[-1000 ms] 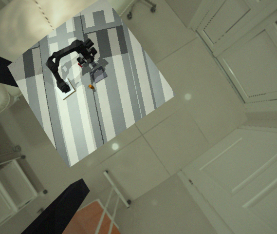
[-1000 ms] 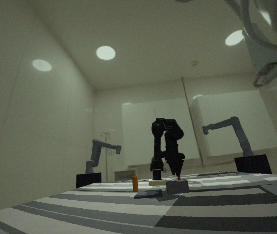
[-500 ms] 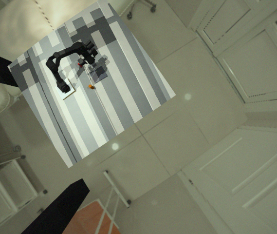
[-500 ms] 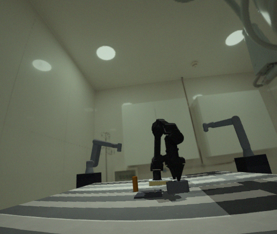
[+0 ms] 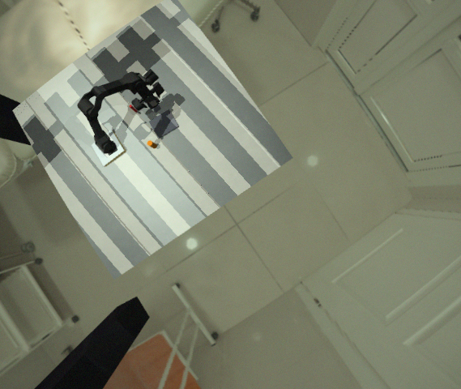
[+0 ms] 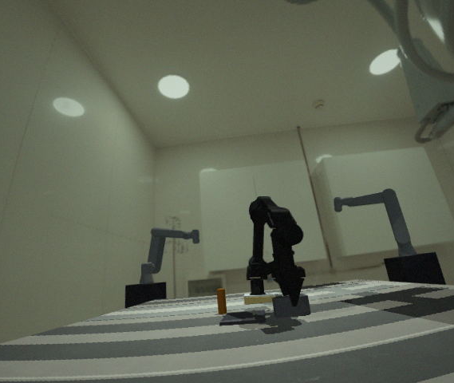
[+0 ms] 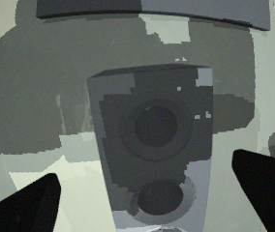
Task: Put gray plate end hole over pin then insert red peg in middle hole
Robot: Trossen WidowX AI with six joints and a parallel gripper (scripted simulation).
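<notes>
Right now the gray plate is 1 cm above my gripper tip. Also, from my gripper tip: base 12 cm to the right, 2 cm below, 1 cm behind; orange cylinder 22 cm to the right, 12 cm behind, 1 cm above; red peg 12 cm behind, 2 cm to the left, 1 cm above.
</notes>
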